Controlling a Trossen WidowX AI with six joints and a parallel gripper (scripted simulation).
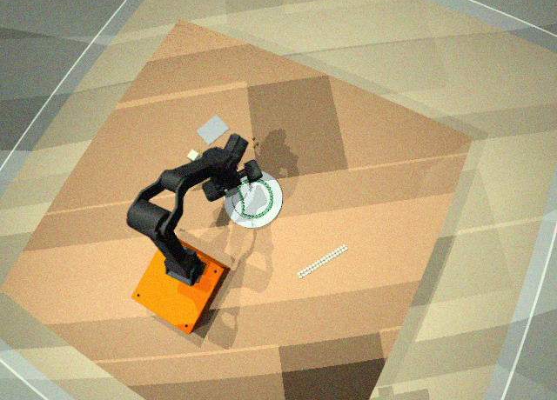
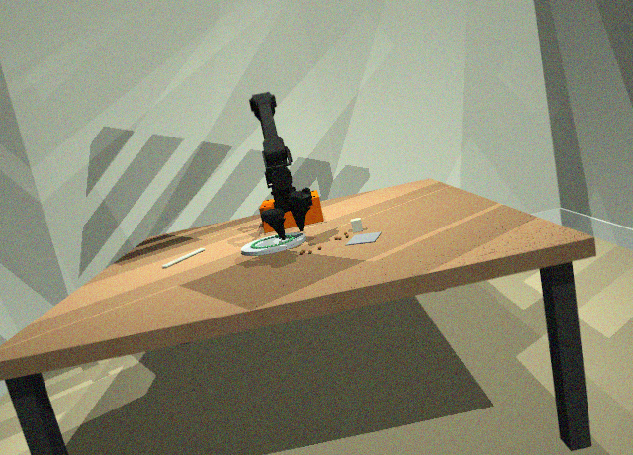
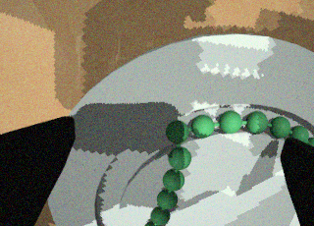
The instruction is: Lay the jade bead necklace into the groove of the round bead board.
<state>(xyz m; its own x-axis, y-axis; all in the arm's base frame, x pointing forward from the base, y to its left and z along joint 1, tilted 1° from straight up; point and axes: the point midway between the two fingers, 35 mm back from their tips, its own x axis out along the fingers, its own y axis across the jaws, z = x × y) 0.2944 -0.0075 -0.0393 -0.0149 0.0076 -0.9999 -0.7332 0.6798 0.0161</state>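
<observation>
The round bead board lies 20 mm behind my gripper tip, 60 mm to the right of it and 10 mm below it. From my gripper tip the other things lie so: grey flat plate: 170 mm ahead, 180 mm to the left, 20 mm below; then small white cube: 50 mm ahead, 190 mm to the left.
</observation>
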